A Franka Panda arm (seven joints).
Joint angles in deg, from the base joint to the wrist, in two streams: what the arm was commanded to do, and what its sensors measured. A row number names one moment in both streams.
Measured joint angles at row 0:
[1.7 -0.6 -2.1 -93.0 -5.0 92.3 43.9]
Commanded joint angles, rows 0 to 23:
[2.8 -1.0 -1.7 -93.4 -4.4 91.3 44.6]
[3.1 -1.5 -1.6 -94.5 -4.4 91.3 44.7]
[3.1 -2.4 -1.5 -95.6 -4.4 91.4 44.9]
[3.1 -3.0 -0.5 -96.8 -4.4 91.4 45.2]
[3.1 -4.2 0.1 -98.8 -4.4 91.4 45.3]
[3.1 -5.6 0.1 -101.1 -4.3 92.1 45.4]
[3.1 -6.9 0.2 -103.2 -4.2 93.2 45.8]
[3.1 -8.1 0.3 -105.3 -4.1 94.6 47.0]
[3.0 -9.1 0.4 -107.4 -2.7 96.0 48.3]
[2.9 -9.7 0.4 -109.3 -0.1 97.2 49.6]
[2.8 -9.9 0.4 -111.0 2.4 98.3 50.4]
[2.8 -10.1 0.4 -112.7 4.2 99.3 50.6]
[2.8 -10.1 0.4 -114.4 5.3 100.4 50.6]
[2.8 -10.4 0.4 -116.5 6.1 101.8 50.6]
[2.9 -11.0 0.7 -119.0 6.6 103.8 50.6]
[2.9 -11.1 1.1 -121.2 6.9 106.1 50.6]
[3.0 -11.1 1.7 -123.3 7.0 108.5 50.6]
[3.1 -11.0 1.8 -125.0 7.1 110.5 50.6]
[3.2 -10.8 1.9 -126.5 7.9 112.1 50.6]
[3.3 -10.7 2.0 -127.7 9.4 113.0 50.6]
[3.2 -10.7 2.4 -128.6 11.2 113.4 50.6]
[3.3 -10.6 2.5 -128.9 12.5 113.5 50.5]
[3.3 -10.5 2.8 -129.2 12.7 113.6 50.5]
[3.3 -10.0 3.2 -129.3 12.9 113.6 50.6]
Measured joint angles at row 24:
[3.5 -9.0 1.8 -127.4 11.1 112.3 49.5]
